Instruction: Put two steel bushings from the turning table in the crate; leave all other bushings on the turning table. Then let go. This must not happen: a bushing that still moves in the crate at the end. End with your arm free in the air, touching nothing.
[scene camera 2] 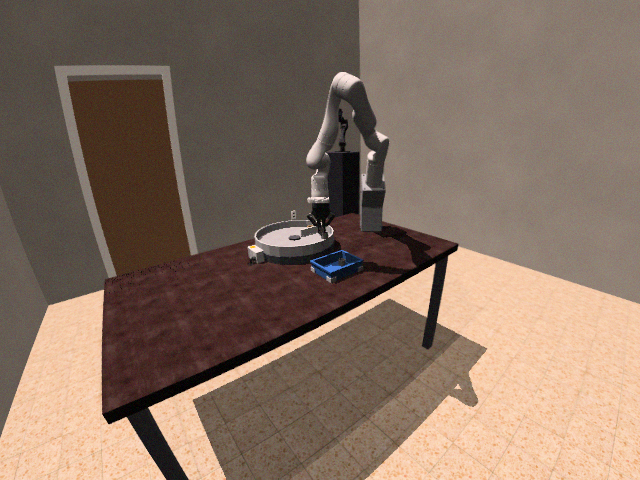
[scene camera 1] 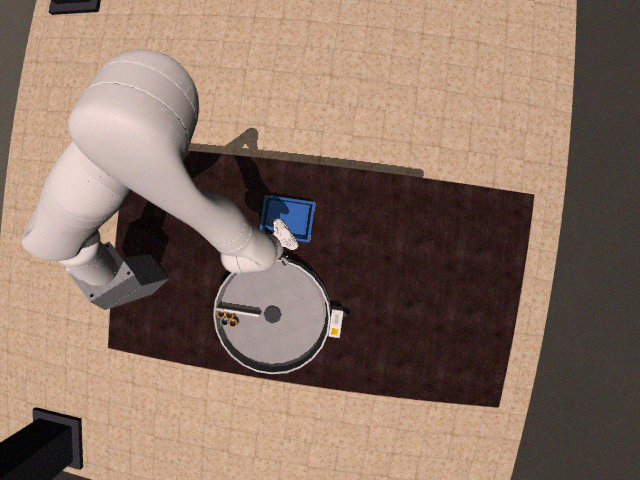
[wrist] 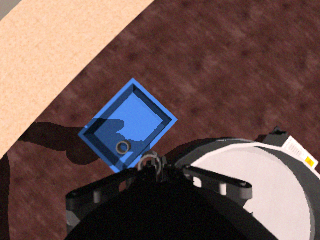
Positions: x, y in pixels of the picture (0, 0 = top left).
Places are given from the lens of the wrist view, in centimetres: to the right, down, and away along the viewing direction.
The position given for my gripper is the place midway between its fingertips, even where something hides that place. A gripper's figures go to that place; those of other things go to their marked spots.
my gripper (wrist: 158, 163): 0, 6, 16
blue crate (wrist: 133, 114): -7, -2, 31
